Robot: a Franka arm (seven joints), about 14 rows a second.
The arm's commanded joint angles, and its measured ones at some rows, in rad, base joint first. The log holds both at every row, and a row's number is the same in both.
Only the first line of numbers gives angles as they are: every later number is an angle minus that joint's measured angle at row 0.
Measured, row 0:
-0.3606 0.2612 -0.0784 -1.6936 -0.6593 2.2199 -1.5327
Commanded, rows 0 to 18:
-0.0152 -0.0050 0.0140 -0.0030 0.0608 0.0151 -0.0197
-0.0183 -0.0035 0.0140 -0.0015 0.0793 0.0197 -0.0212
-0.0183 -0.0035 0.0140 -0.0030 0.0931 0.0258 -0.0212
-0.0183 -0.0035 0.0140 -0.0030 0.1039 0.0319 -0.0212
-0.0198 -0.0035 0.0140 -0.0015 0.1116 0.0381 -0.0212
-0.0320 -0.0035 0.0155 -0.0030 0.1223 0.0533 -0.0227
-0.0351 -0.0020 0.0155 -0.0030 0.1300 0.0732 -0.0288
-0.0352 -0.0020 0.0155 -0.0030 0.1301 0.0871 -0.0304
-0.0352 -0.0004 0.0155 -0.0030 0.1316 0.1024 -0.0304
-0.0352 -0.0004 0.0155 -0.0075 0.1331 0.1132 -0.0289
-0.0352 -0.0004 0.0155 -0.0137 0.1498 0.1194 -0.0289
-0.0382 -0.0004 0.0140 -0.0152 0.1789 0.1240 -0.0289
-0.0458 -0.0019 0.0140 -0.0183 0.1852 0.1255 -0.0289
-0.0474 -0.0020 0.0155 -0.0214 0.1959 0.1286 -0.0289
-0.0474 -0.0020 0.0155 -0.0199 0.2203 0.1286 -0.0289
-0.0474 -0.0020 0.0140 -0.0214 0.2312 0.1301 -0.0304
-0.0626 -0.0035 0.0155 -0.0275 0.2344 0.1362 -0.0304
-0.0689 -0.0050 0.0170 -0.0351 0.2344 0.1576 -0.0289
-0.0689 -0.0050 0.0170 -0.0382 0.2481 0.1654 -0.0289
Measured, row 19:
-0.0404 0.0051 0.0003 -0.0139 0.2137 0.1215 -0.0049
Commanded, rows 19 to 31:
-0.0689 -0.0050 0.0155 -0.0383 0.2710 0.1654 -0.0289
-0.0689 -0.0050 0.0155 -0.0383 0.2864 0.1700 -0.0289
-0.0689 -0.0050 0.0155 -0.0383 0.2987 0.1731 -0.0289
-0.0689 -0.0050 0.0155 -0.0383 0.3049 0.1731 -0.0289
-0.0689 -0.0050 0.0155 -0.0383 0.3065 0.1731 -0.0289
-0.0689 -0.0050 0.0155 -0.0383 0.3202 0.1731 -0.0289
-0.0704 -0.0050 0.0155 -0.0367 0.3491 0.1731 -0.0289
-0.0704 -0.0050 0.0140 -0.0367 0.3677 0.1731 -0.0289
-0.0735 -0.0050 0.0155 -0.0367 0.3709 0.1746 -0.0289
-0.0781 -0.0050 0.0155 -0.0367 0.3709 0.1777 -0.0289
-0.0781 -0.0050 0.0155 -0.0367 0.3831 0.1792 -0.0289
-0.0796 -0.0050 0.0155 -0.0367 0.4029 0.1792 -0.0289
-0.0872 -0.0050 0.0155 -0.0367 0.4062 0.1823 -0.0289
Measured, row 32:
-0.0568 0.0051 -0.0010 -0.0217 0.3725 0.1562 -0.0065
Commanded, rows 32 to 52:
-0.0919 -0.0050 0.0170 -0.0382 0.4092 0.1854 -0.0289
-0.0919 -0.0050 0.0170 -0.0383 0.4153 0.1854 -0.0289
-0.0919 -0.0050 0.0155 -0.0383 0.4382 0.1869 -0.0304
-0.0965 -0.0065 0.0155 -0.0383 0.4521 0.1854 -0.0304
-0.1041 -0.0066 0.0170 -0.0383 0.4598 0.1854 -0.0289
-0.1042 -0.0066 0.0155 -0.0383 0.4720 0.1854 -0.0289
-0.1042 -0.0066 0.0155 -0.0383 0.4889 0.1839 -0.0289
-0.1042 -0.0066 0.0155 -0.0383 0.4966 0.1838 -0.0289
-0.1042 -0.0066 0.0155 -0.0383 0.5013 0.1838 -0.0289
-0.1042 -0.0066 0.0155 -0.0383 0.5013 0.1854 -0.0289
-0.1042 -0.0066 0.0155 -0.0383 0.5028 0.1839 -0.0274
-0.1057 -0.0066 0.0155 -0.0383 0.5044 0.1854 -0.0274
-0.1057 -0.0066 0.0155 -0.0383 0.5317 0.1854 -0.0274
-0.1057 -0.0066 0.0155 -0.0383 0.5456 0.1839 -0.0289
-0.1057 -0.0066 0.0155 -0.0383 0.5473 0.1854 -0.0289
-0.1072 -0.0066 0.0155 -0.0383 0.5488 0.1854 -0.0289
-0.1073 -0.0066 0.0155 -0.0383 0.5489 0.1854 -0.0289
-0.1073 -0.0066 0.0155 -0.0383 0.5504 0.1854 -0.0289
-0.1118 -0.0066 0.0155 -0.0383 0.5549 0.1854 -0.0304
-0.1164 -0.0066 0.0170 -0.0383 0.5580 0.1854 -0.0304
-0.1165 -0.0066 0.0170 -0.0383 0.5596 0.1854 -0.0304
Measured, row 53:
-0.0930 0.0051 -0.0004 -0.0217 0.5308 0.1637 -0.0069
